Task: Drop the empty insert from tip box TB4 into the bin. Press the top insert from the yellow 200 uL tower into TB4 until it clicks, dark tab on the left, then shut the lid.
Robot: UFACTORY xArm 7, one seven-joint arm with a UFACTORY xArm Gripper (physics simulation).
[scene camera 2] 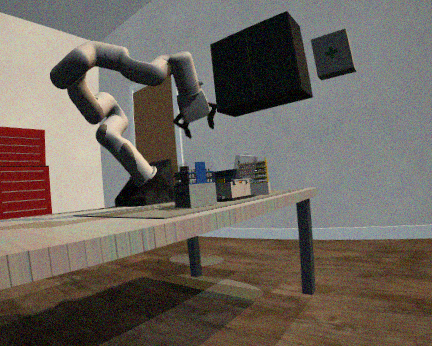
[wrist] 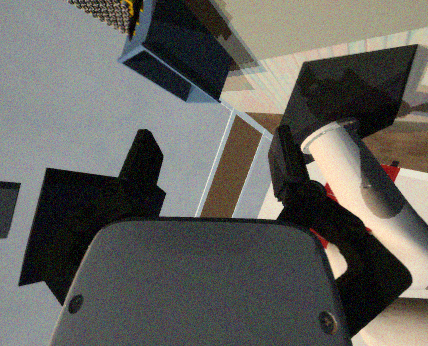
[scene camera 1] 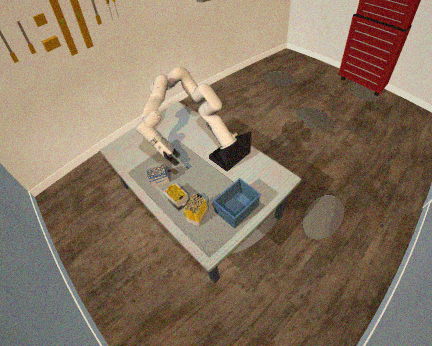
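My gripper [scene camera 1: 173,157] [scene camera 2: 200,129] [wrist: 212,141] is open and empty, tilted, high above the table near the blue tip rack. A pale tip box with a yellow insert [scene camera 1: 176,194] [scene camera 2: 237,189], apparently TB4, stands in the middle of the row. Its label is too small to read. A clear upright panel [scene camera 2: 246,161] behind it looks like a raised lid. The yellow tower [scene camera 1: 195,209] [scene camera 2: 262,171] of tip inserts stands beside the box; its top corner [wrist: 107,14] shows in the wrist view. The blue bin [scene camera 1: 226,212] [wrist: 202,96] stands beyond the tower. The dark tab cannot be made out.
A rack with blue parts [scene camera 1: 157,174] [scene camera 2: 200,195] stands on the other side of the tip box from the tower. The arm's black base [scene camera 1: 231,156] [scene camera 2: 145,192] [wrist: 350,90] stands at the table's side. A dark wall cabinet [scene camera 2: 260,67] hangs in the background.
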